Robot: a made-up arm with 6 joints. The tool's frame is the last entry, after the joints. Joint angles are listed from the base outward. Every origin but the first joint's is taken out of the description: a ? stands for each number. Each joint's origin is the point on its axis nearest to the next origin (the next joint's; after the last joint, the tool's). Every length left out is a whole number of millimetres.
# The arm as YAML. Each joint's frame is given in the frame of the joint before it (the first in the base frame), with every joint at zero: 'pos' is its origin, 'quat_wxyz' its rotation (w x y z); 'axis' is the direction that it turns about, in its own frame. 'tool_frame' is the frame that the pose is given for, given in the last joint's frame.
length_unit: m
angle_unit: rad
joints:
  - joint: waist
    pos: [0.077, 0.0, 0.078]
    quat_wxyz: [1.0, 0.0, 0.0, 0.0]
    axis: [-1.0, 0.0, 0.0]
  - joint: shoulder
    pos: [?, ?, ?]
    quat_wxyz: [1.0, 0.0, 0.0, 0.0]
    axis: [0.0, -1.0, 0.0]
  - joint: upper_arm
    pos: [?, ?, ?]
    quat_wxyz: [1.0, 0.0, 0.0, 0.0]
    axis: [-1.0, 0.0, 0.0]
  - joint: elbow
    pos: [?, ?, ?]
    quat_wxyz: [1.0, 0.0, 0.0, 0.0]
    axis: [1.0, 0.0, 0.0]
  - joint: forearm
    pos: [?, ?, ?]
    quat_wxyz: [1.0, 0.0, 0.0, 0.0]
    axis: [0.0, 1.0, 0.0]
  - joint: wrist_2
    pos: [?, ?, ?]
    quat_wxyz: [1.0, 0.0, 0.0, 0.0]
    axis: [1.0, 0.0, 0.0]
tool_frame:
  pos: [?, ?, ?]
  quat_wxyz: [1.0, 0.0, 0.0, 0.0]
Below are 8 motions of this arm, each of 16 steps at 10 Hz.
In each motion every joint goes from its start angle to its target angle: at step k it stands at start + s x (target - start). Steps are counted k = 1, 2, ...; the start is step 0. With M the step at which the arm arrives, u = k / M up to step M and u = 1 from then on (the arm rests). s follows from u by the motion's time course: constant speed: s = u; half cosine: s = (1 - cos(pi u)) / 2; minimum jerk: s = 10 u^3 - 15 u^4 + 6 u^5.
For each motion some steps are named. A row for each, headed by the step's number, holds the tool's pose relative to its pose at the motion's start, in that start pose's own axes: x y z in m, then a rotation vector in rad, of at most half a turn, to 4 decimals.
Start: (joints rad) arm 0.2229 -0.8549 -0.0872 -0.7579 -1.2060 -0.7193
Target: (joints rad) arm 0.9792 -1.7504 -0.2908 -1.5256 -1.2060 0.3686
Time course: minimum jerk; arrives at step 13
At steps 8, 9, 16:
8: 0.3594 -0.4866 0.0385 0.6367 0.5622 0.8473
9: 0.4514 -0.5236 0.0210 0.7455 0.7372 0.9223
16: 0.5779 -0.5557 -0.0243 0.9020 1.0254 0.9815

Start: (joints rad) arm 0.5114 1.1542 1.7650 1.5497 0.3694 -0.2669
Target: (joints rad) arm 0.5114 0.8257 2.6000 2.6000 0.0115 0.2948
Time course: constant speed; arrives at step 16
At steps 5, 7, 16:
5: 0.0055 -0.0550 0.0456 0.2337 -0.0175 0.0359
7: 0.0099 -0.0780 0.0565 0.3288 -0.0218 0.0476
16: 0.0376 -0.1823 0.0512 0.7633 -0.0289 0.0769

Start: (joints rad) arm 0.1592 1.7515 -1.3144 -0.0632 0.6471 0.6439
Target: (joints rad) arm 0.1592 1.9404 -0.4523 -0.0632 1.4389 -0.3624
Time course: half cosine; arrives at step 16
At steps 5, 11, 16:
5: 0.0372 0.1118 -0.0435 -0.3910 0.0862 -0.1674
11: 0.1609 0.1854 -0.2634 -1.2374 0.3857 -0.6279
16: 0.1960 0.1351 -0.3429 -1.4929 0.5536 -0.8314

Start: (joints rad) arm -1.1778 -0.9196 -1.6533 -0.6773 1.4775 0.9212
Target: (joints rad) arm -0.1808 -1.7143 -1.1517 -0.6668 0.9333 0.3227
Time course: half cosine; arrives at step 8
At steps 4, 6, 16:
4: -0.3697 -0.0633 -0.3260 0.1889 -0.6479 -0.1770
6: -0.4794 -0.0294 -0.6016 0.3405 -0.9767 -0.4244
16: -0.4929 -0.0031 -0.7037 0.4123 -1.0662 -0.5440

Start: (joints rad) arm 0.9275 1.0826 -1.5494 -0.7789 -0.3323 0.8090
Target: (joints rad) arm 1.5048 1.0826 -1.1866 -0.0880 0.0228 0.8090
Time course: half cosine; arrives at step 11
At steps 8, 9, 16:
8: 0.5526 0.0365 0.1513 0.0916 0.6113 -0.2785
9: 0.6168 0.0417 0.1478 0.0955 0.6805 -0.3149
16: 0.6709 0.0461 0.1415 0.0979 0.7394 -0.3466

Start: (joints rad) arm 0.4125 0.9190 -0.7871 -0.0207 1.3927 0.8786
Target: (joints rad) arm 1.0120 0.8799 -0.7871 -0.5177 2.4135 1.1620
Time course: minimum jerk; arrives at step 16
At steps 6, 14, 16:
6: -0.0339 0.0750 0.0781 -0.0260 0.0393 -0.4378
14: -0.2138 0.2714 0.2525 0.1125 -0.2133 -1.5359
16: -0.2195 0.2777 0.2556 0.1191 -0.2252 -1.5586

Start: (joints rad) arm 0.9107 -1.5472 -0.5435 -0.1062 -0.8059 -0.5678
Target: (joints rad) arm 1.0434 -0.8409 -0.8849 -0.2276 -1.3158 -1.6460
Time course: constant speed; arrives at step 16
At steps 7, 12, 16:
7: -0.0994 0.1030 -0.1278 -0.3340 -0.3565 -0.3855
12: -0.0746 0.1496 -0.2158 -0.5271 -0.4940 -0.7496
16: -0.0183 0.1521 -0.2621 -0.6337 -0.5204 -1.0720

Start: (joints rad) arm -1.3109 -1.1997 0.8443 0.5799 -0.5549 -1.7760
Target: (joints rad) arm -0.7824 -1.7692 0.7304 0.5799 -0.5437 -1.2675
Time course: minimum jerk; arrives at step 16
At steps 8, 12, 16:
8: -0.0120 -0.1786 -0.0590 0.1510 0.1284 0.3524
12: 0.0302 -0.3052 -0.1000 0.2867 0.3428 0.5941
16: 0.0467 -0.3336 -0.1126 0.3233 0.4139 0.6479

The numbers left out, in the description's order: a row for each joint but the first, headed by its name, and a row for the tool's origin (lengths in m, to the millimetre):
shoulder: 0.0 -0.476 -0.398
upper_arm: -0.241 0.0 0.104
elbow: 0.0 -0.115 0.011
forearm: 0.0 -0.022 -0.017
wrist_2: -0.041 0.0 -0.013
tool: 0.0 0.115 0.302

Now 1 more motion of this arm.
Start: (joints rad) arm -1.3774 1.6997 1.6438 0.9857 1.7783 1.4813
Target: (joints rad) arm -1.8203 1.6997 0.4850 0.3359 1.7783 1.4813
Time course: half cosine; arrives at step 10
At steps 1, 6, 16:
1: 0.0025 -0.0071 -0.0020 0.0061 0.0131 -0.0054
6: 0.0728 -0.1949 -0.1141 0.1884 0.3505 -0.1053
16: 0.1043 -0.2900 -0.2289 0.3071 0.5317 -0.1269

